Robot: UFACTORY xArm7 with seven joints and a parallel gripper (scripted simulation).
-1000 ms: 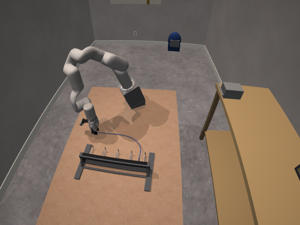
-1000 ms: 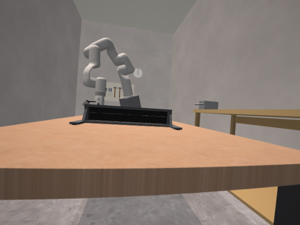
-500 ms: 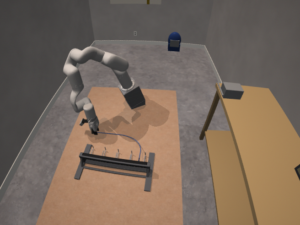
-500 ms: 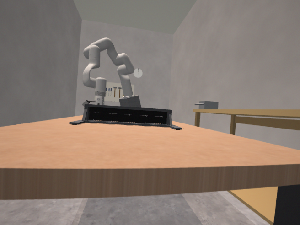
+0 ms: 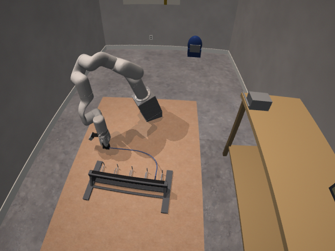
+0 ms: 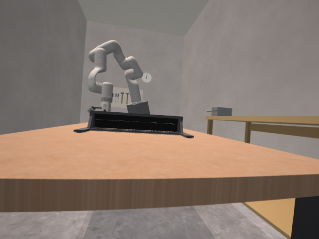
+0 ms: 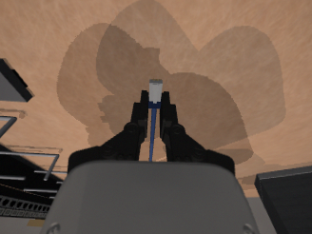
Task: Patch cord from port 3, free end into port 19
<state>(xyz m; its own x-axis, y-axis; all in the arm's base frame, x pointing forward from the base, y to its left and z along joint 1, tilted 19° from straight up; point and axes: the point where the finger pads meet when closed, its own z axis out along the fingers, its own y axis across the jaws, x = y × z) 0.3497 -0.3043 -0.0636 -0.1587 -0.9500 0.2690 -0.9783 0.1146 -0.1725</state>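
Now: hand 2 cm to the left of the cord end and 1 cm above it.
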